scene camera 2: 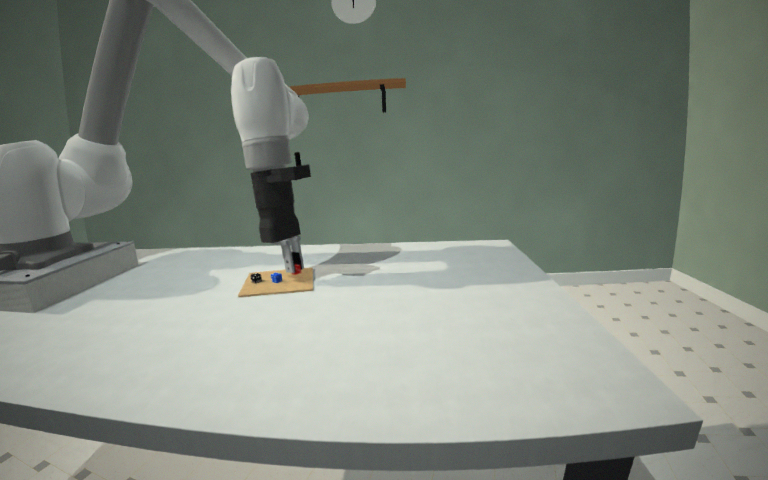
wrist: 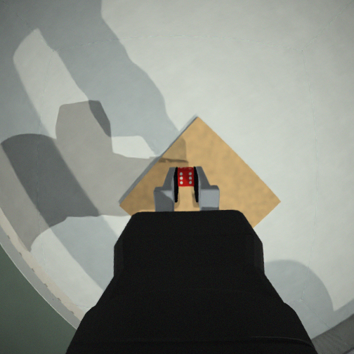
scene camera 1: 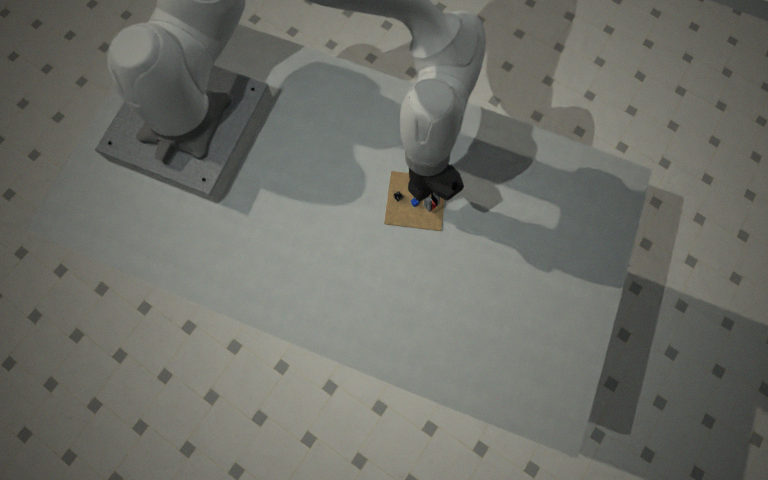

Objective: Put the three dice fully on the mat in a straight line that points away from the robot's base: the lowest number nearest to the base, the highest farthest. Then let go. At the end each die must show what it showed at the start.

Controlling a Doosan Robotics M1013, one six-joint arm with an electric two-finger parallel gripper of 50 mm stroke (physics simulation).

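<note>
My gripper is shut on the red die, which shows six pips towards the wrist camera. The red die appears to be a little above the far part of the tan mat. The blue die sits on the mat, between the red die and the black die. The black die sits on the mat nearest the base. Their pips are too small to read, and the gripper body hides both in the wrist view.
The mat lies on the pale table. The robot's base block stands on the table to the left of the mat in both scene views. Shadows of the arm fall across the table and part of the mat.
</note>
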